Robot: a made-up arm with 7 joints.
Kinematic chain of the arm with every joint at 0, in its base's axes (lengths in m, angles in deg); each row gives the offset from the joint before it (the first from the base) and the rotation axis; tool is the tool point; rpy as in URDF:
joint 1: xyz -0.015 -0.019 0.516 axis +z
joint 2: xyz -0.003 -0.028 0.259 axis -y
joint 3: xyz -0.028 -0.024 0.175 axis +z
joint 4: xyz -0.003 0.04 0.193 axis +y
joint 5: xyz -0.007 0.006 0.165 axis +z
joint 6: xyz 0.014 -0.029 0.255 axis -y
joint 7: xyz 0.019 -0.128 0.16 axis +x
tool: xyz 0.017 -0.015 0.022 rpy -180 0 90
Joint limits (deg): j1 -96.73..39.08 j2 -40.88..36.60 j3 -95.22..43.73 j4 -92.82..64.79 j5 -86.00..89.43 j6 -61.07..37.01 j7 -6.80..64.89
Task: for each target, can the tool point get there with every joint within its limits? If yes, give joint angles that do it. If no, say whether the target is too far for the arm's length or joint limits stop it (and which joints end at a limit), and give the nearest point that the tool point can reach.
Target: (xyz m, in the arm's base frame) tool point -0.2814 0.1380 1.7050
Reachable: yes | joints -58.15 10.60 26.18 6.29 -54.41 21.31 56.77
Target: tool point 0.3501 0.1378 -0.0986
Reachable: no: joint limits stop it (at a limit: joint 1, joint 2, joint 4, joint 6) | nearest point 0.2886 0.4516 0.5805 | short by 0.751 m
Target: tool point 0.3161 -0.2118 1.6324
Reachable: yes | joints 6.49 -24.49 -14.35 -3.21 -31.47 -38.14 5.05
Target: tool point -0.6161 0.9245 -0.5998
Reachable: no: too far | nearest point -0.3434 0.4964 0.5312 | short by 1.240 m
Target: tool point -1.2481 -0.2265 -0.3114
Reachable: no: too far | nearest point -0.6326 -0.1229 0.5415 | short by 1.057 m
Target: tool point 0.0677 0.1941 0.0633
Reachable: no: joint limits stop it (at a limit: joint 1, joint 2, joint 4, joint 6) | nearest point 0.1048 0.5292 0.5385 | short by 0.583 m
